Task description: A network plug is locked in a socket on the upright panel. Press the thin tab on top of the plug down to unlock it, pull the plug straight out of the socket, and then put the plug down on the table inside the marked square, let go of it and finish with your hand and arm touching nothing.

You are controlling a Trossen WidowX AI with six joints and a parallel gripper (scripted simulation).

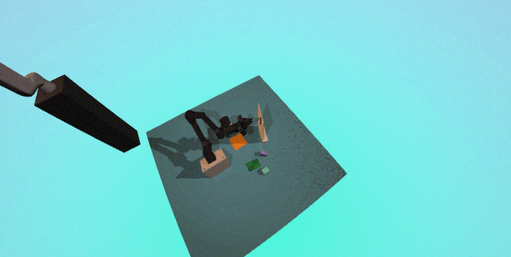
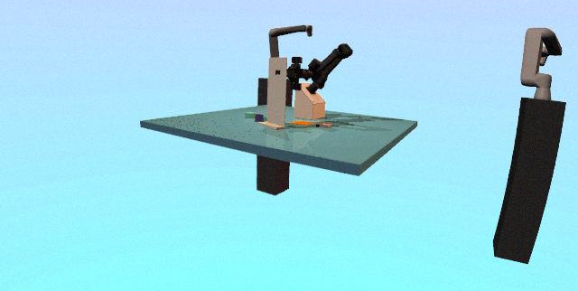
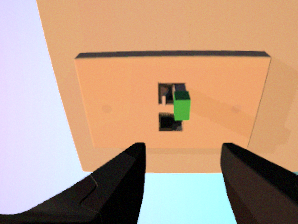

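Now: gripper tip 5 cm short of the network plug and 2 cm to the left of it. Also, from my gripper tip: upright tan panel: 11 cm below, 7 cm ahead, 2 cm to the right; then purple cube: 26 cm below, 19 cm to the right, 2 cm behind; then orange marked square: 28 cm below, 14 cm behind, 2 cm to the left.
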